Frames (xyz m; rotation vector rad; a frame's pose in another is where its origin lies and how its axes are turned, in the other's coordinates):
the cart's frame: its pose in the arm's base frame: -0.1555 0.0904 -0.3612 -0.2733 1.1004 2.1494
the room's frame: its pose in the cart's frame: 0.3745 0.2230 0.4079 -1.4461 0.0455 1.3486
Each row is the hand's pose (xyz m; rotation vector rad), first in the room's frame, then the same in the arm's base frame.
Working: the room's frame: its pose in the arm's base frame: -0.5303 0.5017 -0.1450 0.1159 0.5338 -2.3566

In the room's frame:
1: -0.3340 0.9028 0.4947 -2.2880 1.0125 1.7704
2: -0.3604 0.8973 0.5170 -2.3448 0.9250 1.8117
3: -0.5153 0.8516 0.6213 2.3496 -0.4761 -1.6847
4: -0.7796 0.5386 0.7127 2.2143 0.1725 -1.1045
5: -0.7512 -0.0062 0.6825 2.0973 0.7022 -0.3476
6: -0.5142 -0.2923 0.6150 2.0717 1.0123 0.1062
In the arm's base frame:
1: 0.3490 -0.0914 0.0706 0.3814 1.8787 0.8154
2: 0.3665 -0.0804 0.0988 0.3030 1.8565 0.8628
3: 0.4585 0.0044 0.2448 -0.0518 1.7917 1.1438
4: 0.4541 0.3406 0.4960 -0.7515 1.7352 1.6186
5: 0.0700 0.6974 0.6497 -1.6431 1.7223 1.8310
6: -0.3008 0.7669 0.6329 2.0632 -1.5860 -1.5281

